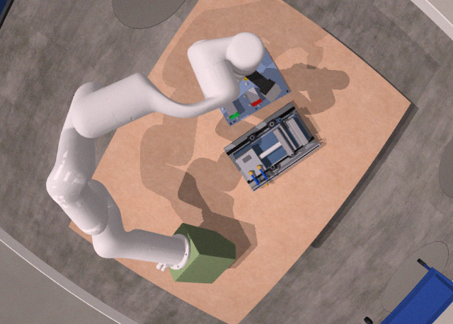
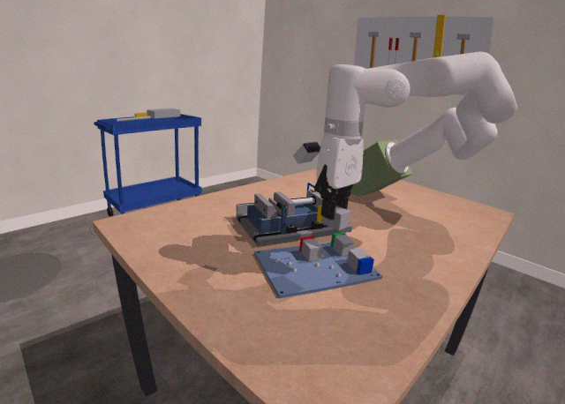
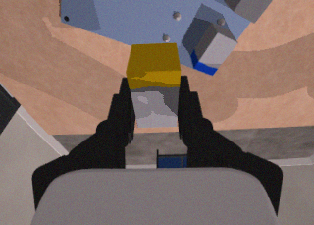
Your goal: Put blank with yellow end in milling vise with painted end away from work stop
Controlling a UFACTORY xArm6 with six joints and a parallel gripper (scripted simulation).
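Now: hand 2 cm above the yellow-ended blank. From my hand the other things lie so: red-ended blank (4 cm behind, 8 cm to the right, 15 cm below); then blue-ended blank (8 cm behind, 4 cm to the left, 15 cm below); then green-ended blank (12 cm behind, 4 cm to the right, 15 cm below).
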